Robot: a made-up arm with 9 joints.
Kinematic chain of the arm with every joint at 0, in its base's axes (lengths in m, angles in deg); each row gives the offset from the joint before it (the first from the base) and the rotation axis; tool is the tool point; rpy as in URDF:
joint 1: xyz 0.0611 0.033 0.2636 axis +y
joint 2: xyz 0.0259 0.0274 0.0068 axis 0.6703 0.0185 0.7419
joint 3: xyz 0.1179 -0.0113 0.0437 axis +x
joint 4: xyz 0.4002 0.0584 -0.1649 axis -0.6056 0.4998 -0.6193
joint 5: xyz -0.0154 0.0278 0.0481 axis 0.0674 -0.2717 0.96
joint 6: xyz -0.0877 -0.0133 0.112 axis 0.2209 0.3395 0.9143
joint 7: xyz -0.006 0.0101 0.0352 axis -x
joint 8: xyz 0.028 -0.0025 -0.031 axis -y
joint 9: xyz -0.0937 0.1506 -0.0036 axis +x
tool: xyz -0.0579 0.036 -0.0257 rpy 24.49 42 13
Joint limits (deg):
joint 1: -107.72..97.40
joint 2: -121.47..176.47
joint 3: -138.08..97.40
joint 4: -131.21..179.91
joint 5: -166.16..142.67
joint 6: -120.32..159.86
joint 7: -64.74..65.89
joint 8: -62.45..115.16
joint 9: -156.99..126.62
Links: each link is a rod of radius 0.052 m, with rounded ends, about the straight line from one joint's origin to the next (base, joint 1, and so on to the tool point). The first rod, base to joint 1, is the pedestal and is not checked.
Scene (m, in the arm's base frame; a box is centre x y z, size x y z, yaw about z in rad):
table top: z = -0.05
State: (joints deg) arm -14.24 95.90 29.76 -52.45 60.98 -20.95 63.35 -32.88 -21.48
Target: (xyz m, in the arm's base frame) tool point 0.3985 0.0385 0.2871
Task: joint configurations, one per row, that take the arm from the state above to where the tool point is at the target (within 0.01 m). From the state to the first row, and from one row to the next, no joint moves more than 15 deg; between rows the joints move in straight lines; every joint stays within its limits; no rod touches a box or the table.
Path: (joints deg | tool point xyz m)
1: -16.98 82.49 21.39 -49.75 59.71 -16.70 55.33 -37.05 -21.31 | 0.1140 0.5014 0.3335
2: -19.72 69.08 13.03 -47.05 58.43 -12.45 47.30 -41.21 -21.13 | 0.2412 0.4365 0.2598
3: -22.46 55.67 4.66 -44.35 57.16 -8.19 39.28 -45.38 -20.96 | 0.3448 0.3214 0.2275
4: -25.20 42.25 -3.71 -41.64 55.88 -3.94 31.26 -49.54 -20.78 | 0.4011 0.1785 0.2390
5: -27.94 28.84 -12.07 -38.94 54.61 0.31 23.23 -53.71 -20.61 | 0.3985 0.0385 0.2871

